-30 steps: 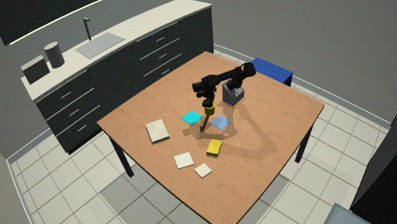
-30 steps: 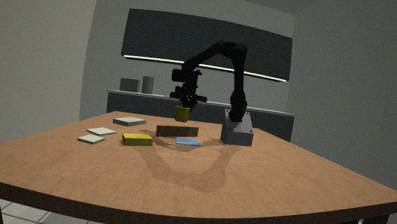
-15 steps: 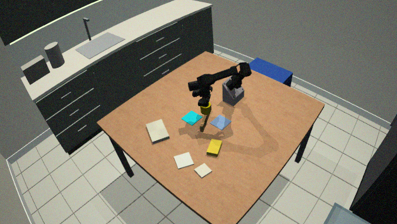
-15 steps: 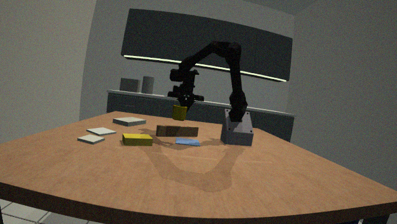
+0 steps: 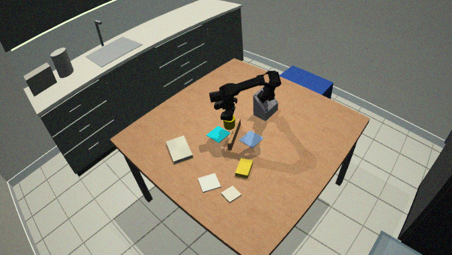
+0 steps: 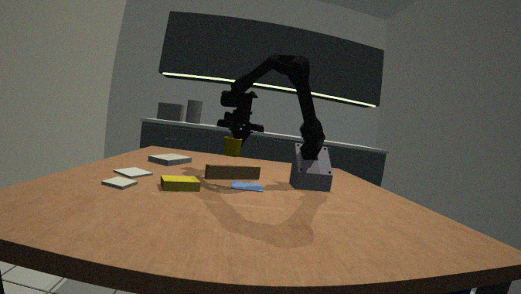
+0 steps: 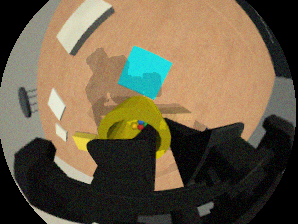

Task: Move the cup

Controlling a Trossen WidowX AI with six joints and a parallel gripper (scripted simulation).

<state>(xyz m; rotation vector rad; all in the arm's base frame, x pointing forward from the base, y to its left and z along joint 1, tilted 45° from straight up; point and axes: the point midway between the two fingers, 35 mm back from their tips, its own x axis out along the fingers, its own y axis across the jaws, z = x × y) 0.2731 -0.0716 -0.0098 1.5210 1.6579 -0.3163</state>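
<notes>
Right now the cyan pad is 13 cm below my gripper tip, 7 cm to the right of it and 5 cm ahead of it. Also, from my gripper tip: wooden bar: 10 cm below, 3 cm to the left, 1 cm ahead; light blue pad: 13 cm to the left, 13 cm below, 3 cm behind; yellow cup: 2 cm ahead, 1 cm to the left.
</notes>
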